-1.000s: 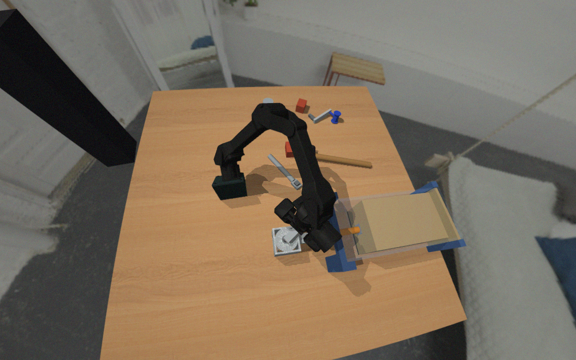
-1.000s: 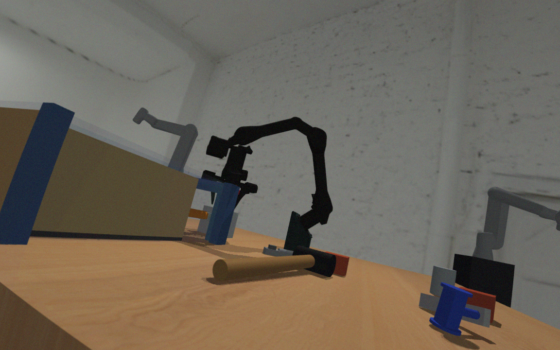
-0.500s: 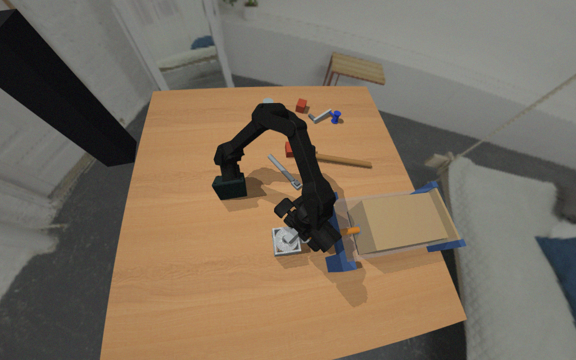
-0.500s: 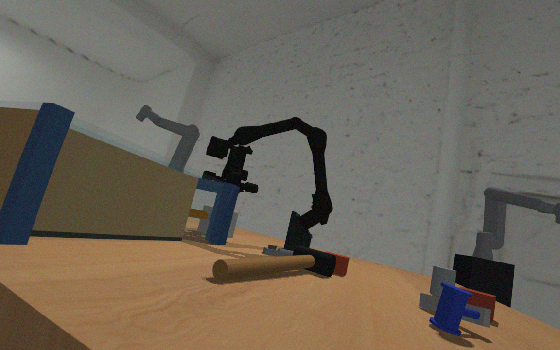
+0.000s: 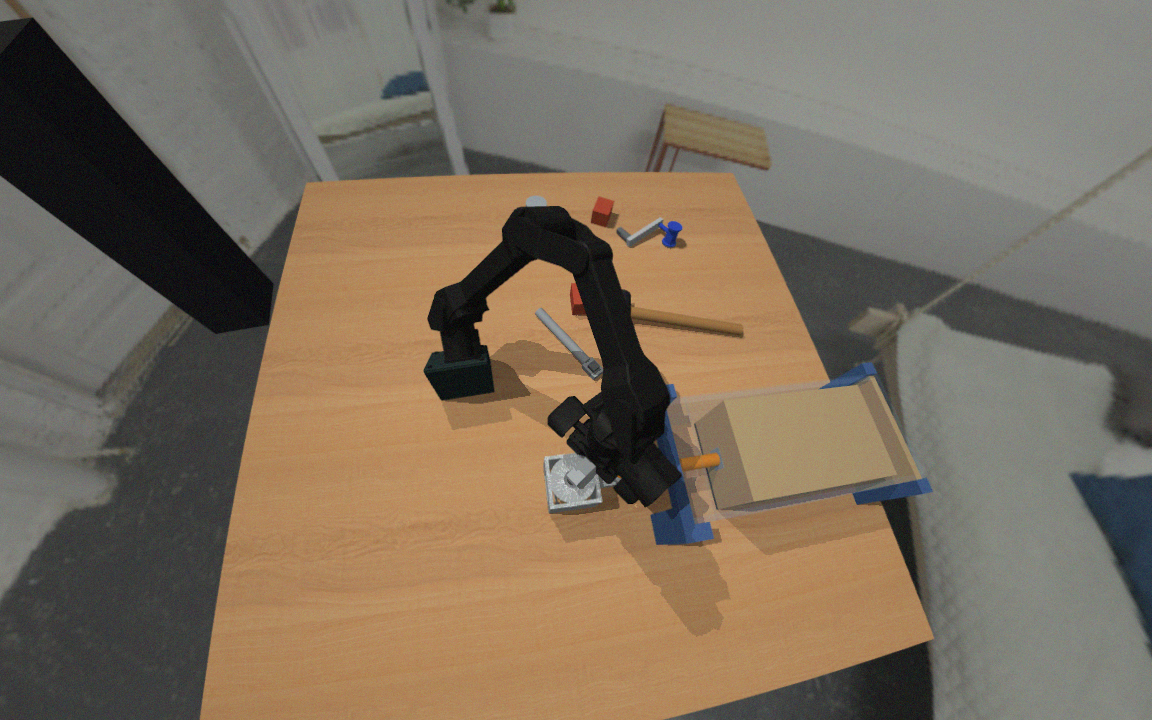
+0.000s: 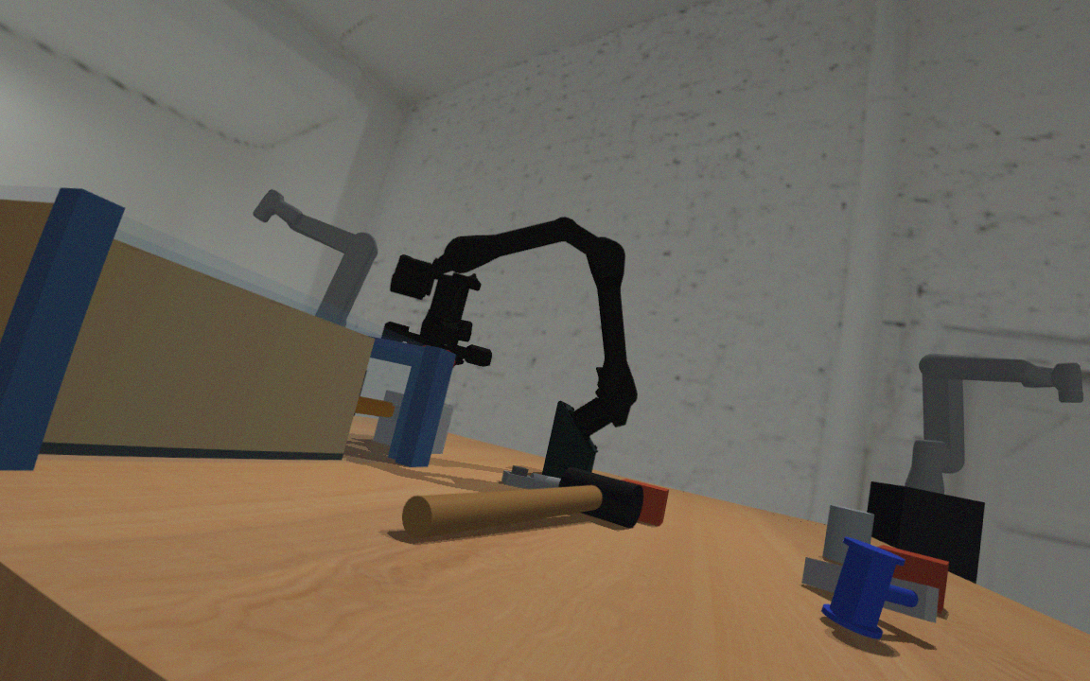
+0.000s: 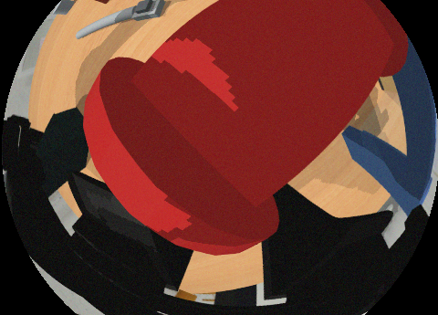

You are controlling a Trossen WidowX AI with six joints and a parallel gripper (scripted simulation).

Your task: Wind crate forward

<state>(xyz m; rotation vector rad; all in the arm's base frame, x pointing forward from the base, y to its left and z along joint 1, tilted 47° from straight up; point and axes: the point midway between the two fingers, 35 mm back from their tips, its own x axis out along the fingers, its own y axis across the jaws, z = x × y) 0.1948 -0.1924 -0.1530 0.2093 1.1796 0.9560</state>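
Now: the red knob 5 cm ahead of my gripper tip, 4 cm above it and 3 cm to the left of it. The rest, counted from my gripper tip: winch: 7 cm below, 6 cm behind, 3 cm to the right; then red-knobbed winch handle: 2 cm above, 1 cm to the left, 1 cm ahead; then blue steel frame: 12 cm ahead, 4 cm to the right, 1 cm above.
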